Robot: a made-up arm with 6 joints. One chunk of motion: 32 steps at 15 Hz.
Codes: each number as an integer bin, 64 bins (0 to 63) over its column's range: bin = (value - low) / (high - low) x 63, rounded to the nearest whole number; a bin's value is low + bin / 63 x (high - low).
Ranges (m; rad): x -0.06..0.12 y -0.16..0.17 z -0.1..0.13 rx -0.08..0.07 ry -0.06..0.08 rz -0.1..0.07
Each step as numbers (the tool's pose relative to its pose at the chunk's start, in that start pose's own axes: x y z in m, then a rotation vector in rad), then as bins.
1 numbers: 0.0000 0.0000 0.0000 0.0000 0.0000 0.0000
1 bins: 21 31 27 34 27 37
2 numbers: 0.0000 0.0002 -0.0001 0.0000 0.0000 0.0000
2 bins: 21 31 27 34 27 37
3 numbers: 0.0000 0.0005 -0.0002 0.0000 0.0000 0.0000
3 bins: 21 31 27 34 27 37
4 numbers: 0.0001 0.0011 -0.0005 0.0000 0.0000 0.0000
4 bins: 21 31 27 34 27 37
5 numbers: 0.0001 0.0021 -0.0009 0.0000 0.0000 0.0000
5 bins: 21 31 27 34 27 37
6 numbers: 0.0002 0.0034 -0.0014 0.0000 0.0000 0.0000
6 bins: 21 31 27 34 27 37
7 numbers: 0.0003 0.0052 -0.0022 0.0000 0.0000 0.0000
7 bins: 21 32 27 34 27 37
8 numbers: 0.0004 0.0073 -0.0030 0.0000 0.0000 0.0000
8 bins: 21 32 27 34 27 37
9 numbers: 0.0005 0.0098 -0.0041 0.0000 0.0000 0.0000
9 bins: 21 32 26 34 27 37
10 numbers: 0.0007 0.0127 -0.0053 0.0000 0.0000 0.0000
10 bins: 21 33 26 34 27 37
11 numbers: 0.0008 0.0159 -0.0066 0.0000 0.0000 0.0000
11 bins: 21 34 26 34 27 37
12 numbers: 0.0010 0.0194 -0.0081 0.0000 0.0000 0.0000
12 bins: 21 34 25 34 27 37
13 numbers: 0.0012 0.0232 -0.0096 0.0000 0.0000 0.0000
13 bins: 21 35 25 34 27 37
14 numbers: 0.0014 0.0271 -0.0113 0.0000 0.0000 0.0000
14 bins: 21 36 24 34 27 37
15 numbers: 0.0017 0.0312 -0.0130 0.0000 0.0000 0.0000
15 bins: 22 37 24 34 27 37
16 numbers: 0.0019 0.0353 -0.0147 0.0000 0.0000 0.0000
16 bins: 22 37 23 34 27 37
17 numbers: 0.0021 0.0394 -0.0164 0.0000 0.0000 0.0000
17 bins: 22 38 23 34 27 37
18 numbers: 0.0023 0.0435 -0.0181 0.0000 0.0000 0.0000
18 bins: 22 39 22 34 27 37
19 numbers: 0.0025 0.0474 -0.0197 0.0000 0.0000 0.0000
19 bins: 22 40 22 34 27 37
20 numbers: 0.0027 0.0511 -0.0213 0.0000 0.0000 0.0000
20 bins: 22 40 22 34 27 37
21 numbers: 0.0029 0.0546 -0.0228 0.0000 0.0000 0.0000
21 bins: 22 41 21 34 27 37
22 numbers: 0.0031 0.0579 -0.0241 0.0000 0.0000 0.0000
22 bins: 22 42 21 34 27 37
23 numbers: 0.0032 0.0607 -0.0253 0.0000 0.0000 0.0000
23 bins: 22 42 20 34 27 37
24 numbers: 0.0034 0.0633 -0.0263 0.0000 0.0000 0.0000
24 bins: 22 43 20 34 27 37
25 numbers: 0.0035 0.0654 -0.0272 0.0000 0.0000 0.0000
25 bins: 22 43 20 34 27 37
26 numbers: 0.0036 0.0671 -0.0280 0.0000 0.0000 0.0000
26 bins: 22 43 20 34 27 37
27 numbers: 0.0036 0.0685 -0.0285 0.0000 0.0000 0.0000
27 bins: 22 44 20 34 27 37
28 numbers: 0.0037 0.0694 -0.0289 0.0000 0.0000 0.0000
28 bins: 22 44 19 34 27 37
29 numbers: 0.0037 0.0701 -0.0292 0.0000 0.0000 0.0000
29 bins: 22 44 19 34 27 37
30 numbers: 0.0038 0.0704 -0.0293 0.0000 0.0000 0.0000
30 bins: 22 44 19 34 27 37
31 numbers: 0.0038 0.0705 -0.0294 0.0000 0.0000 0.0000
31 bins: 22 44 19 34 27 37
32 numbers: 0.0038 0.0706 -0.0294 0.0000 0.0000 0.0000
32 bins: 22 44 19 34 27 37
